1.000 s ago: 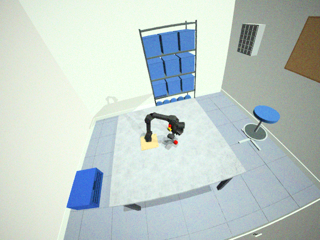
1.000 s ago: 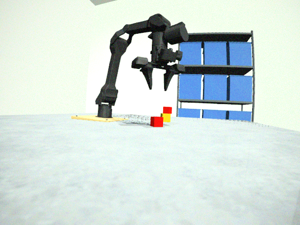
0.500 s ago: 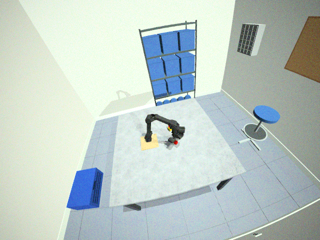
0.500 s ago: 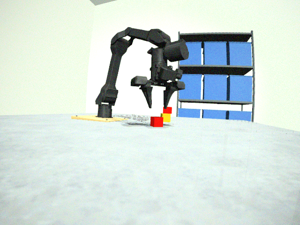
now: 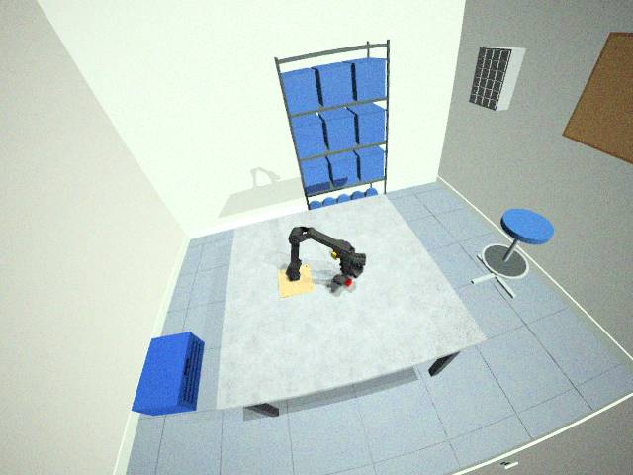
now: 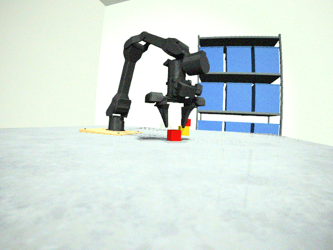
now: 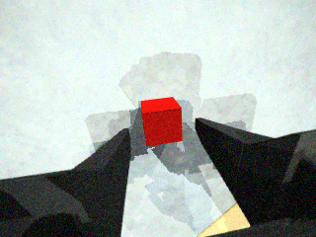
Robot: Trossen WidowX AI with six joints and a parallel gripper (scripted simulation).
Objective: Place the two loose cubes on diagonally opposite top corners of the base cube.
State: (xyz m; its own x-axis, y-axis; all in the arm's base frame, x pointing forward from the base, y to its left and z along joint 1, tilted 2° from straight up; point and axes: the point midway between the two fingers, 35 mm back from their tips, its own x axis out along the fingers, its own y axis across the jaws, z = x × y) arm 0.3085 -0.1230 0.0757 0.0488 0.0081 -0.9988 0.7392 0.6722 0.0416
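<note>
The yellow base cube is 220 mm to the left of my gripper tip, 30 mm behind it and 20 mm below it.
</note>
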